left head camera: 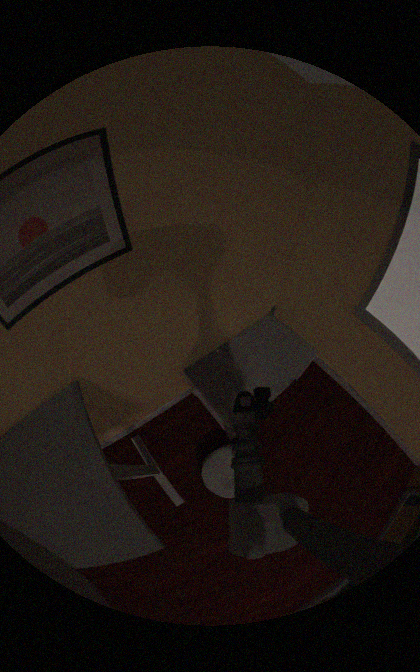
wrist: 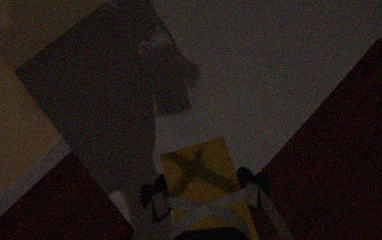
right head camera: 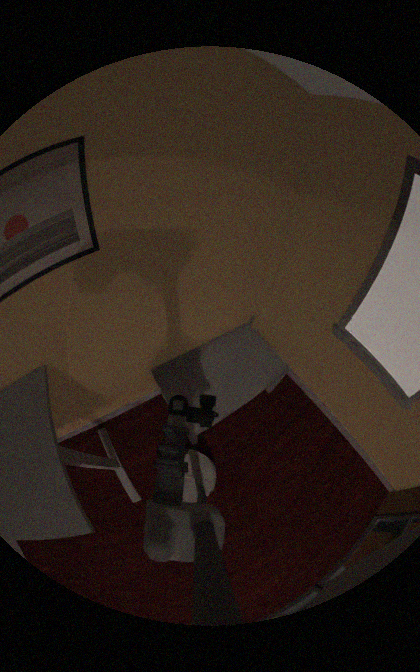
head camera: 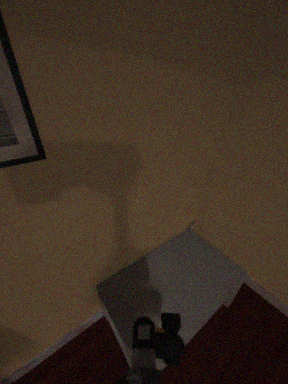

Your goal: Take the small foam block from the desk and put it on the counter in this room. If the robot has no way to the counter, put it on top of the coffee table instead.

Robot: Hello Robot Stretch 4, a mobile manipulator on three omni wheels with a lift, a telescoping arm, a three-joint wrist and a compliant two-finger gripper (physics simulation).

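Frame: origin at the robot's base, x left, y back, z up, level; metres.
Seen in the pictures: gripper, fingertip midpoint: [wrist: 204, 184].
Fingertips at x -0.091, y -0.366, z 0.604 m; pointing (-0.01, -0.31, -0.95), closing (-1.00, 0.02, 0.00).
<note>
Offsets run from my fingertips to a thing's top centre. "pt": to the spot under its first point. Level surfaces: height alone.
The foam block @[dx +0.001, dy +0.013, dz +0.048 m] [wrist: 200, 165] is yellow with dark crossing shadows on its top in the wrist view. My gripper [wrist: 204, 184] is shut on it, with a dark fingertip at each side. In the head view a tiny yellow bit of the block @[pt dx +0.021, dy -0.020, dz +0.047 m] [head camera: 160, 330] shows among the dark wrist parts. The low grey coffee table @[dz -0.182 m] [head camera: 200, 265] [left head camera: 275, 350] [right head camera: 245, 360] [wrist: 260, 70] stands in the room's corner. The block appears over its near part in the wrist view; the height between them is hard to tell. I cannot make out the counter for certain.
A large grey table top [left head camera: 60, 490] [right head camera: 30, 465], perhaps the desk, stands at the left with a pale leg frame [left head camera: 170, 487] [right head camera: 127, 482]. Brown furniture [left head camera: 400, 520] [right head camera: 395, 537] stands at the lower right. A framed picture [left head camera: 116, 190] [right head camera: 89, 200] hangs on the wall.
</note>
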